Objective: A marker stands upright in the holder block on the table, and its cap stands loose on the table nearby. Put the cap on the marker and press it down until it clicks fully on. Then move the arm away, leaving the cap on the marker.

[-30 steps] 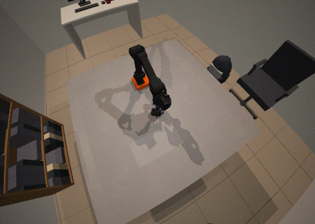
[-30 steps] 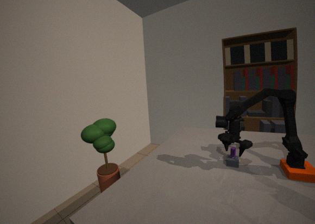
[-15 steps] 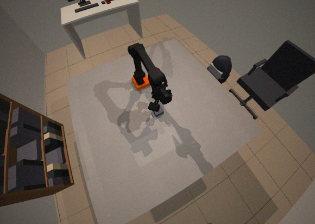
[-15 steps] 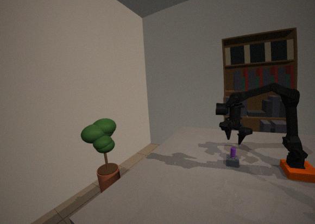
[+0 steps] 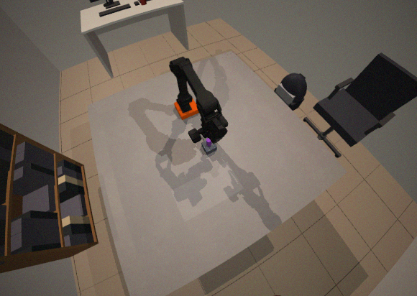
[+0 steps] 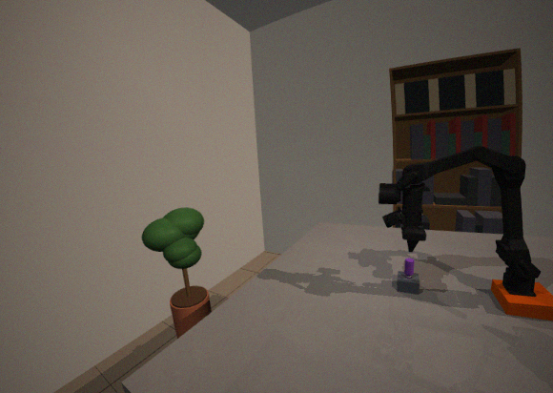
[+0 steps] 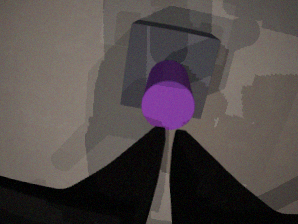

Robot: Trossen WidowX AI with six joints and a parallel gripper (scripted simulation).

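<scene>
The purple cap is 50 mm below my gripper tip. The rest, counted from my gripper tip: grey holder block 110 mm below.
</scene>
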